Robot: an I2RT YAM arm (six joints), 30 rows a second.
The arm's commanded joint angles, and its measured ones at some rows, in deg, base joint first. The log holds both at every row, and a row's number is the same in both.
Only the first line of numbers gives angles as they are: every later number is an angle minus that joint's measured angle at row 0.
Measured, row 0: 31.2 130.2 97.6 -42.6 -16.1 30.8
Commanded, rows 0 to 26: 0.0 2.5 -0.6 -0.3 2.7 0.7; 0.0 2.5 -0.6 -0.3 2.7 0.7; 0.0 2.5 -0.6 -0.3 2.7 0.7; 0.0 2.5 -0.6 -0.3 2.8 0.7; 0.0 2.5 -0.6 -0.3 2.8 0.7; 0.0 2.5 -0.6 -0.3 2.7 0.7; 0.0 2.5 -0.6 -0.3 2.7 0.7; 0.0 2.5 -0.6 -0.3 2.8 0.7; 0.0 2.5 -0.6 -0.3 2.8 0.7; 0.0 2.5 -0.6 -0.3 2.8 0.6; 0.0 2.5 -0.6 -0.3 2.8 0.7; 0.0 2.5 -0.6 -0.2 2.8 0.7; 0.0 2.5 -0.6 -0.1 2.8 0.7; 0.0 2.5 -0.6 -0.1 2.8 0.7; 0.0 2.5 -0.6 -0.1 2.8 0.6; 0.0 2.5 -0.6 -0.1 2.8 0.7; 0.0 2.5 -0.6 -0.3 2.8 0.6; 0.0 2.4 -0.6 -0.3 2.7 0.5; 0.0 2.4 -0.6 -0.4 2.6 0.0; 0.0 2.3 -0.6 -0.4 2.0 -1.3; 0.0 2.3 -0.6 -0.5 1.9 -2.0; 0.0 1.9 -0.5 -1.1 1.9 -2.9; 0.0 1.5 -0.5 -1.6 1.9 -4.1; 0.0 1.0 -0.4 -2.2 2.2 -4.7; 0.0 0.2 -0.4 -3.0 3.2 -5.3; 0.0 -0.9 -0.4 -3.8 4.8 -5.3; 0.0 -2.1 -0.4 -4.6 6.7 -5.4
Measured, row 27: 0.0 -0.2 0.1 -1.8 0.3 -2.6
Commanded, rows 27 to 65: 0.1 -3.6 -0.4 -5.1 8.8 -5.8; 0.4 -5.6 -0.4 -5.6 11.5 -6.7; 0.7 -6.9 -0.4 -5.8 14.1 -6.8; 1.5 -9.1 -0.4 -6.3 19.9 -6.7; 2.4 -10.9 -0.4 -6.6 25.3 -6.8; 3.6 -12.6 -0.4 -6.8 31.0 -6.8; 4.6 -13.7 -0.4 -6.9 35.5 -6.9; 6.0 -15.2 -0.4 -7.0 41.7 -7.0; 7.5 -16.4 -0.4 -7.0 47.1 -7.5; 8.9 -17.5 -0.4 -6.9 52.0 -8.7; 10.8 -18.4 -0.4 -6.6 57.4 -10.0; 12.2 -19.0 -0.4 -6.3 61.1 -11.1; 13.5 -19.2 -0.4 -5.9 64.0 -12.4; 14.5 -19.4 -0.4 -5.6 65.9 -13.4; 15.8 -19.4 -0.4 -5.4 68.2 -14.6; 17.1 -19.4 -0.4 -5.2 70.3 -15.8; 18.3 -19.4 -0.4 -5.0 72.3 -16.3; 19.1 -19.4 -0.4 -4.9 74.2 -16.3; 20.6 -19.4 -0.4 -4.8 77.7 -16.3; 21.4 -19.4 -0.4 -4.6 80.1 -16.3; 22.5 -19.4 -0.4 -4.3 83.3 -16.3; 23.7 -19.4 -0.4 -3.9 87.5 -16.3; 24.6 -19.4 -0.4 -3.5 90.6 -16.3; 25.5 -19.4 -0.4 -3.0 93.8 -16.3; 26.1 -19.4 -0.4 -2.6 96.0 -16.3; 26.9 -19.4 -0.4 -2.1 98.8 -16.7; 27.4 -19.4 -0.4 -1.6 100.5 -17.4; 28.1 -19.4 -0.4 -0.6 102.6 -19.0; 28.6 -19.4 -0.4 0.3 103.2 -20.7; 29.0 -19.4 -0.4 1.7 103.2 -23.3; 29.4 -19.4 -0.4 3.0 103.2 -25.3; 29.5 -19.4 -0.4 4.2 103.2 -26.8; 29.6 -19.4 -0.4 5.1 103.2 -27.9; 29.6 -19.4 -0.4 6.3 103.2 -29.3; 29.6 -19.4 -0.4 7.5 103.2 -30.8; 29.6 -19.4 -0.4 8.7 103.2 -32.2; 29.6 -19.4 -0.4 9.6 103.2 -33.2; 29.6 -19.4 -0.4 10.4 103.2 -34.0; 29.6 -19.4 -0.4 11.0 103.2 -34.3
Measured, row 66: 29.6 -19.5 -0.5 9.3 100.0 -29.1
